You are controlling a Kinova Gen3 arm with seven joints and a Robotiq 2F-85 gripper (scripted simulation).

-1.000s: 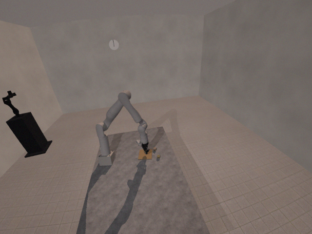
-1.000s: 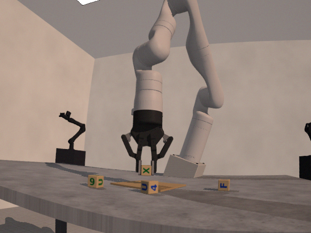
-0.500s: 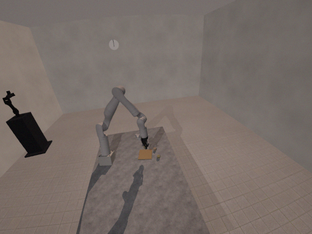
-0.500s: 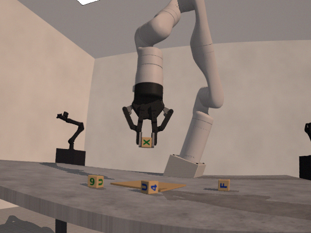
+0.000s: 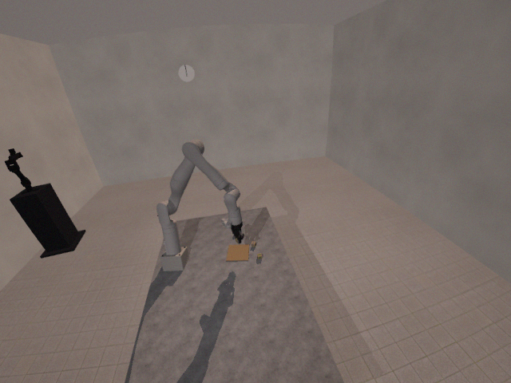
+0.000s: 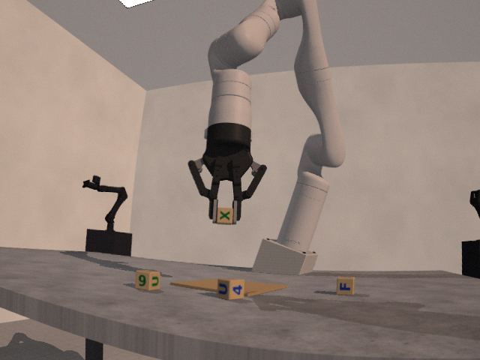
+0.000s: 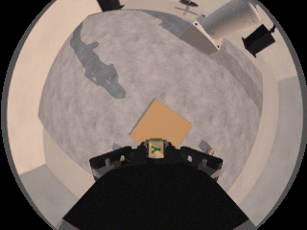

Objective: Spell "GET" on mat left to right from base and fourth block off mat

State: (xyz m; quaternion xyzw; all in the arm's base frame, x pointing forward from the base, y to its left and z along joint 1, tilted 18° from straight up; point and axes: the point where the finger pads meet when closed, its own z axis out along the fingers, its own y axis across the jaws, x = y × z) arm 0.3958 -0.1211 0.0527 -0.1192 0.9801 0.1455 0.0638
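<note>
Right now my hand is 12 cm above the mat, 1 cm to the right of it and 1 cm past it. Also, from my hand: E block: 11 cm below, 10 cm ahead, 8 cm to the right; F block: 19 cm to the left, 11 cm below, 2 cm ahead.
</note>
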